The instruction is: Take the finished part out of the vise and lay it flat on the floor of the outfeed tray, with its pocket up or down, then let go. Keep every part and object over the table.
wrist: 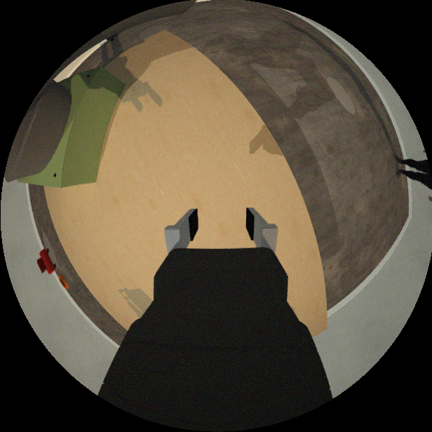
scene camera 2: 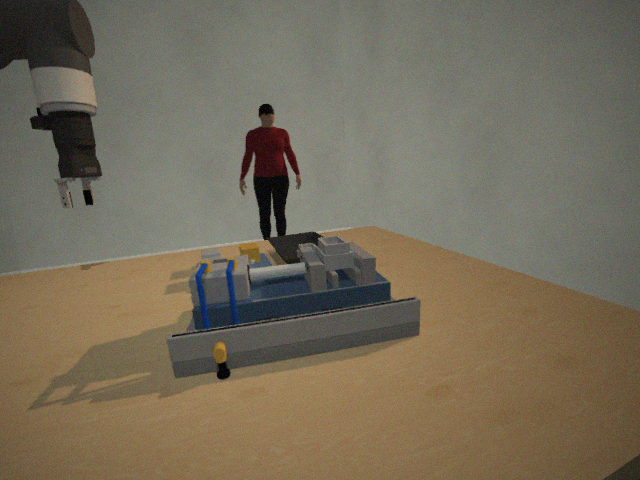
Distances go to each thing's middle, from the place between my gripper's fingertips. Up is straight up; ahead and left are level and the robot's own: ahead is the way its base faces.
Scene:
The vise point(scene camera 2: 248, 311) lies 410 mm to the right of my hand, 390 mm ahead of it and 140 mm below it. The rest, counted from my hand: grey rail point(scene camera 2: 200, 345) (500 mm to the right, 380 mm ahead, 140 mm below).

